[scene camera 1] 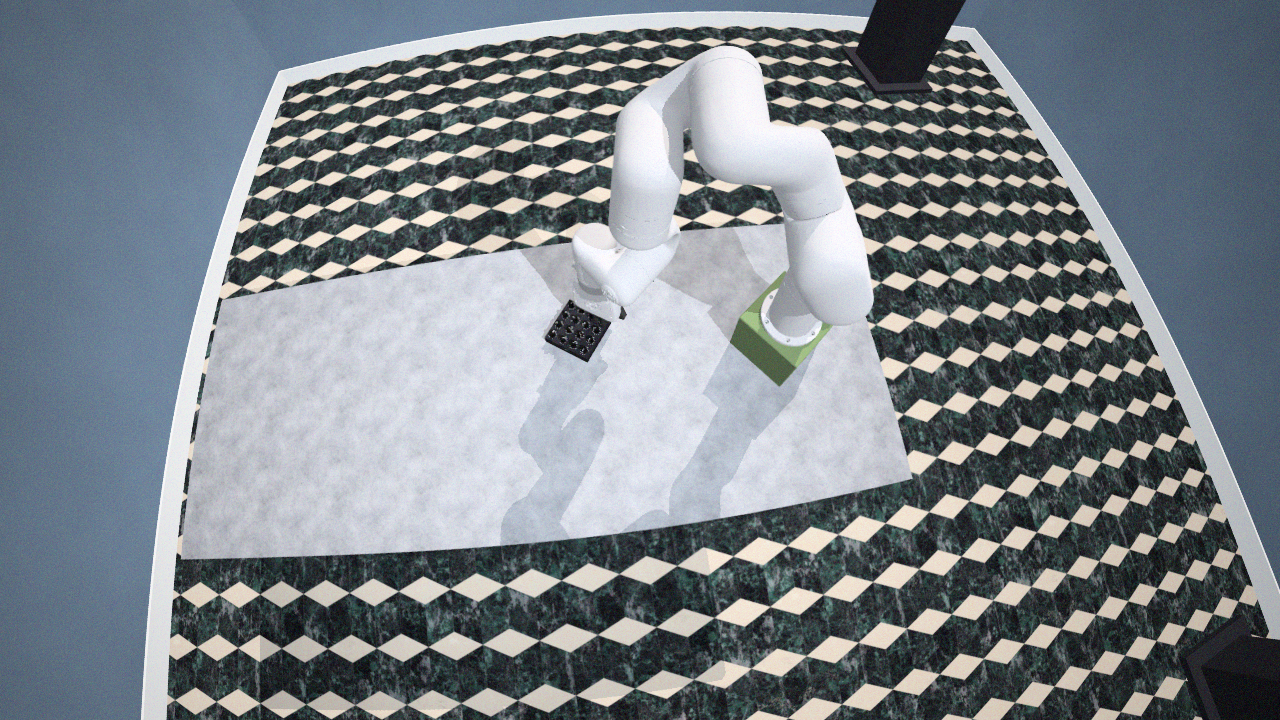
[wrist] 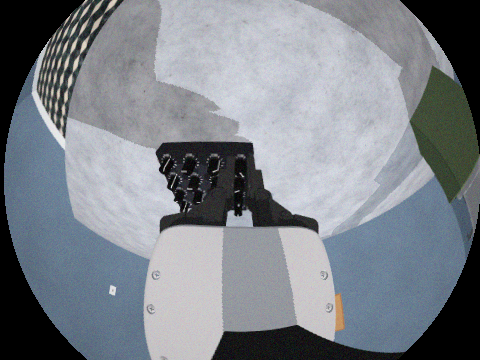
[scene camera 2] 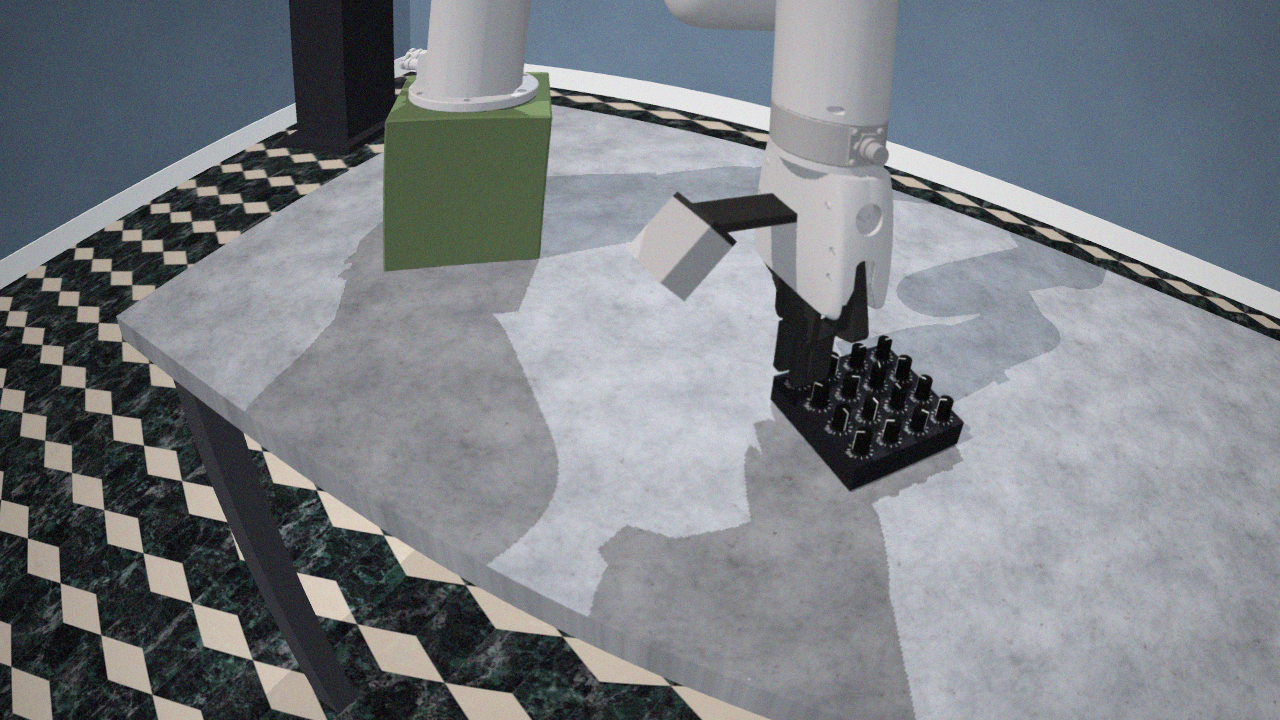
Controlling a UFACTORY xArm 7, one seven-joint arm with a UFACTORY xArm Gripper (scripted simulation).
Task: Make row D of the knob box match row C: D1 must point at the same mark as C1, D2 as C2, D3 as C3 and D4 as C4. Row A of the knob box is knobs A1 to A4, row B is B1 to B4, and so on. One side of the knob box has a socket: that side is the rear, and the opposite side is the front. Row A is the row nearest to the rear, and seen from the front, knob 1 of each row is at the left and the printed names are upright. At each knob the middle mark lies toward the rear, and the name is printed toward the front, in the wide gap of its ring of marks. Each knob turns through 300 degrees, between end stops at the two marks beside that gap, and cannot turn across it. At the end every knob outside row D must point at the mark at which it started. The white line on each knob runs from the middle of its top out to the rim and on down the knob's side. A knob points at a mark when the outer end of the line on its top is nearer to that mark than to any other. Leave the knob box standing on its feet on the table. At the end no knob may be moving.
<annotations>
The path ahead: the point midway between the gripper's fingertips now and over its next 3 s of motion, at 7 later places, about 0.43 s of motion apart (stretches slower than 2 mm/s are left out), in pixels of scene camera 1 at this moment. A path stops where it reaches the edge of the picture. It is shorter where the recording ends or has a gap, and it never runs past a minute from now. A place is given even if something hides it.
My gripper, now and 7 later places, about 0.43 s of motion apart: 602,319; 602,318; 601,314; 600,311; 597,309; 594,306; 590,303; 590,303
</annotations>
